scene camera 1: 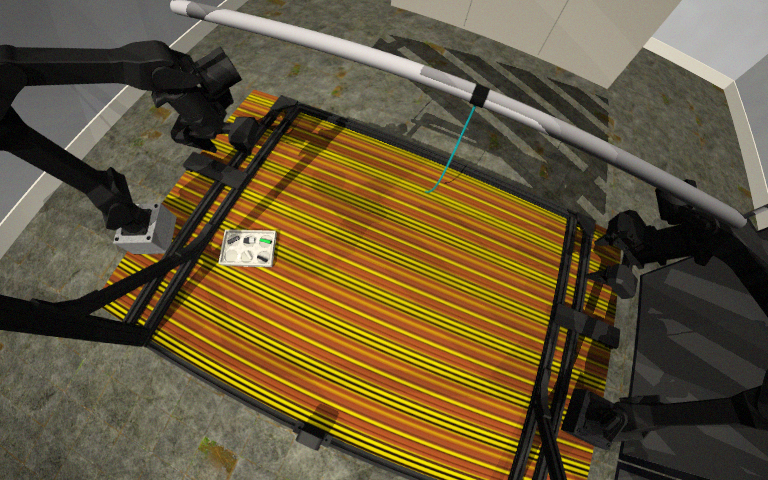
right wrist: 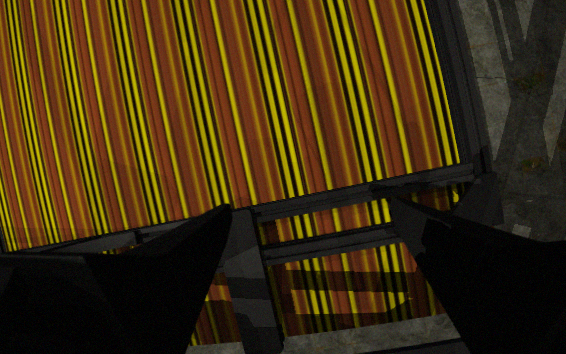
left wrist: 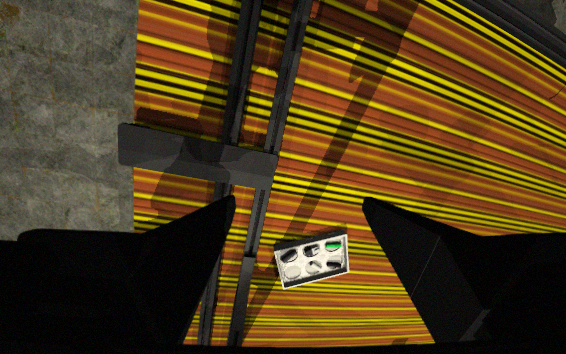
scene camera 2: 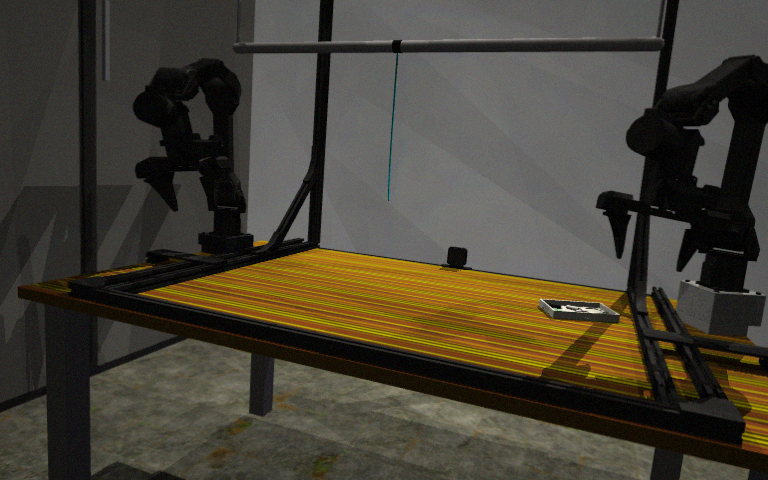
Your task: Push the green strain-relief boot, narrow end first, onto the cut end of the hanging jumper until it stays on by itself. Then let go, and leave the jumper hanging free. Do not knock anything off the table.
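Places are measured from the left arm's base along level axes (x ahead, y up, z right), in millimetres.
Pixels of known places: left gripper, fingertip midpoint: point(scene camera 1: 232, 152) point(left wrist: 299, 202) point(scene camera 2: 648, 265); right gripper, fingertip midpoint: point(scene camera 1: 590, 259) point(right wrist: 309, 208) point(scene camera 2: 195, 209); left arm's base at its link origin: point(scene camera 1: 136, 222) point(scene camera 2: 721, 287); right arm's base at its link origin: point(scene camera 1: 598, 420) point(scene camera 2: 226, 234).
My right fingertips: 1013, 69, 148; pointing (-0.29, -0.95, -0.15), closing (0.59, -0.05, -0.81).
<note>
For each thing: its top centre in the pictures, then the offset to it from my right fingertips, as dx, dy, dz. "spot": a spot on its surface instead.
- green boot at its top centre: point(left wrist: 334, 246) point(scene camera 1: 265, 240) -717, -135, -121
- white tray at its top centre: point(left wrist: 314, 263) point(scene camera 2: 578, 306) point(scene camera 1: 247, 247) -758, -131, -104
- teal jumper at a spot on its surface: point(scene camera 1: 456, 148) spot: -369, +232, -94
- black clip at its top centre: point(scene camera 1: 482, 87) point(scene camera 2: 398, 40) -370, +335, -94
- pale horizontal pipe at a spot on its surface: point(scene camera 1: 339, 48) spot: -520, +329, -159
The green boot point(scene camera 1: 265, 241) point(left wrist: 333, 245) lies in a corner compartment of the white tray point(scene camera 1: 246, 264) point(scene camera 2: 589, 318) point(left wrist: 316, 280); which end is narrow is too small to tell. The teal jumper point(scene camera 1: 456, 148) point(scene camera 2: 392, 127) hangs from a black clip point(scene camera 1: 479, 95) point(scene camera 2: 397, 46), its lower end free above the table. My left gripper point(scene camera 1: 229, 148) point(scene camera 2: 651, 263) point(left wrist: 299, 202) is open and empty, high above the table's left side; the tray shows between and beyond its fingers in the left wrist view. My right gripper point(scene camera 1: 594, 258) point(scene camera 2: 192, 209) point(right wrist: 309, 208) is open and empty over the right side rails, far from the jumper.
A pale horizontal pipe point(scene camera 1: 339, 48) point(scene camera 2: 509, 45) carries the clip. Several dark and pale small parts lie in the tray's other compartments. Black rails run along the table's sides, with a flat crossplate point(left wrist: 197, 155) near the left gripper. A small black box point(scene camera 2: 457, 256) stands at the table's edge.
</note>
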